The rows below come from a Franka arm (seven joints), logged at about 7 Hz.
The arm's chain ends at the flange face. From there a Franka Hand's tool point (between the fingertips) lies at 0.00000 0.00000 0.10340 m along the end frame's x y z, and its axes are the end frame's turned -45 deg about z.
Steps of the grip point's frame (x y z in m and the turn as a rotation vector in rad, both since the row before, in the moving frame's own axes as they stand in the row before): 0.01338, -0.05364, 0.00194, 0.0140, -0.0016, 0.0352; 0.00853, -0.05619, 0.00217, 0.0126, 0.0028, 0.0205; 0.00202, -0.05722, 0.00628, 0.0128, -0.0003, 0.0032; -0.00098, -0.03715, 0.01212, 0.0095, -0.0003, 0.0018; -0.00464, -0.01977, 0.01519, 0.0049, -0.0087, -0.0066; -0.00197, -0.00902, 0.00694, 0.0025, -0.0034, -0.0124
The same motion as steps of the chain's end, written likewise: -0.02734, -0.04646, 0.00195, 0.0088, -0.0110, 0.0352; -0.03300, -0.04463, 0.00218, 0.0109, -0.0069, 0.0205; -0.03808, -0.04097, 0.00629, 0.0088, -0.0093, 0.0032; -0.02625, -0.02490, 0.01212, 0.0065, -0.0069, 0.0018; -0.01627, -0.01098, 0.01520, -0.0027, -0.0096, -0.0066; -0.00734, -0.00505, 0.00694, -0.0006, -0.0042, -0.0124
